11 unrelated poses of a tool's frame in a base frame.
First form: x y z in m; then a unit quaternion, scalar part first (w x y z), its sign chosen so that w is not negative.
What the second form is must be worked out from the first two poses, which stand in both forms.
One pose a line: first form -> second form
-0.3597 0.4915 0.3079 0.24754 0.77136 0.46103 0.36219 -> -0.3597 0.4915 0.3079 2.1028 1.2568 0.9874
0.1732 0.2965 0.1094 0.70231 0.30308 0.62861 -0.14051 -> 0.1732 0.2965 0.1094 0.6745 1.3990 -0.3127
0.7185 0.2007 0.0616 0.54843 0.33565 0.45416 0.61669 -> 0.7185 0.2007 0.0616 0.7950 1.0757 1.4607
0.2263 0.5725 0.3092 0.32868 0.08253 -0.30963 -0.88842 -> 0.2263 0.5725 0.3092 0.2160 -0.8104 -2.3252
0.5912 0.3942 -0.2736 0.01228 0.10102 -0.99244 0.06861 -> 0.5912 0.3942 -0.2736 0.3149 -3.0937 0.2139
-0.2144 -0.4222 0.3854 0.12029 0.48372 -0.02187 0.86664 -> -0.2144 -0.4222 0.3854 1.4133 -0.0639 2.5320
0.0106 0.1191 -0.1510 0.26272 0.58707 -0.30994 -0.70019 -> 0.0106 0.1191 -0.1510 1.5880 -0.8384 -1.8940
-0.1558 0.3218 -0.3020 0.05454 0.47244 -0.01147 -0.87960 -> -0.1558 0.3218 -0.3020 1.4348 -0.0348 -2.6713
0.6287 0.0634 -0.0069 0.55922 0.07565 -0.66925 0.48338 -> 0.6287 0.0634 -0.0069 0.1784 -1.5780 1.1397
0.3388 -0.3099 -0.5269 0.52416 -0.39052 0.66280 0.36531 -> 0.3388 -0.3099 -0.5269 -0.9346 1.5862 0.8743
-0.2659 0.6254 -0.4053 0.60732 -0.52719 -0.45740 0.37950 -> -0.2659 0.6254 -0.4053 -1.2185 -1.0572 0.8771
